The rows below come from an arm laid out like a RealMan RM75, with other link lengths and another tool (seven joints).
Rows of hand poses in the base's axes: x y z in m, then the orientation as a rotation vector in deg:
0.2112, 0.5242, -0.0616, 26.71, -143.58, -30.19
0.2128, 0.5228, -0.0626, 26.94, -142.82, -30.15
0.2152, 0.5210, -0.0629, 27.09, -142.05, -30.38
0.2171, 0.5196, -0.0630, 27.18, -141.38, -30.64
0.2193, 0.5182, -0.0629, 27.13, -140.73, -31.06
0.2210, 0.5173, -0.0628, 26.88, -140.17, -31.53
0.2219, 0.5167, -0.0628, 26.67, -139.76, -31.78
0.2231, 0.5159, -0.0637, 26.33, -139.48, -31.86
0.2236, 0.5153, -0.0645, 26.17, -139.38, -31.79
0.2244, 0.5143, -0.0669, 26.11, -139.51, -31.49
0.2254, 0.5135, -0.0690, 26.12, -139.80, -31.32
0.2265, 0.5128, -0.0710, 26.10, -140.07, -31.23
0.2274, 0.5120, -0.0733, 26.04, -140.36, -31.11
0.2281, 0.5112, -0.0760, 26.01, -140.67, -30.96
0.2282, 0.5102, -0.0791, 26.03, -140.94, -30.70
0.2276, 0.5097, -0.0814, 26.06, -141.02, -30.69
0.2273, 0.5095, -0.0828, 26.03, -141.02, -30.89
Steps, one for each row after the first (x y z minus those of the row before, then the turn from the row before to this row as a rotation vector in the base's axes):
0.0016, -0.0014, -0.0010, 0.03, 0.65, 0.38
0.0024, -0.0018, -0.0003, 0.20, 0.68, 0.26
0.0019, -0.0014, -0.0001, 0.21, 0.60, 0.19
0.0022, -0.0014, 0.0001, 0.30, 0.61, 0.05
0.0017, -0.0009, 0.0001, 0.29, 0.58, -0.12
0.0009, -0.0006, 0.0000, 0.14, 0.44, -0.08
0.0012, -0.0008, -0.0009, -0.02, 0.36, -0.16
0.0005, -0.0006, -0.0008, -0.09, 0.14, -0.06
0.0008, -0.0010, -0.0024, -0.23, -0.09, 0.00
0.0010, -0.0008, -0.0021, -0.13, -0.27, -0.03
0.0011, -0.0007, -0.0020, -0.08, -0.24, -0.07
0.0009, -0.0008, -0.0023, -0.11, -0.25, -0.09
0.0007, -0.0008, -0.0027, -0.12, -0.28, -0.07
0.0001, -0.0010, -0.0031, -0.19, -0.25, 0.00
-0.0006, -0.0005, -0.0023, 0.00, -0.08, 0.00
-0.0003, -0.0002, -0.0014, 0.14, 0.00, -0.07

